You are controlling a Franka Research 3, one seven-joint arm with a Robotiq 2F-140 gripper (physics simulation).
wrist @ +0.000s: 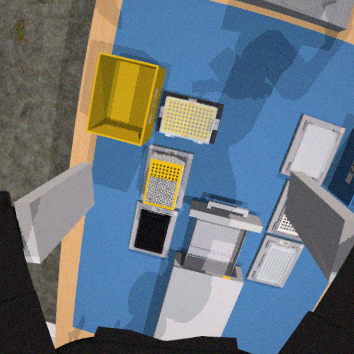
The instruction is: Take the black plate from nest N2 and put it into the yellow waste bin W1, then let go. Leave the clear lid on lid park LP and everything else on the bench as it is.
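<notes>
The black plate (pixel 153 231) lies flat in a grey nest (pixel 134 241) left of the lower middle; the nest's label is not readable. The yellow waste bin (pixel 122 95) stands at the upper left, open side up, with no plate visible inside. A pale, flat rectangular piece (pixel 316 150) lies in a grey frame at the right; it looks like the clear lid on its park, but I cannot read a label. My gripper (pixel 188 188) is open and empty, high above the bench, with its fingers at the left and right of the view.
A yellow-dotted plate (pixel 189 119) sits beside the bin. A yellow rack (pixel 163 184) adjoins the black plate's nest. A grey-white device (pixel 197 300) with an open drawer (pixel 212 245) stands right of the black plate. A white well plate (pixel 286 225) is partly hidden; a translucent plate (pixel 275 262) lies below it.
</notes>
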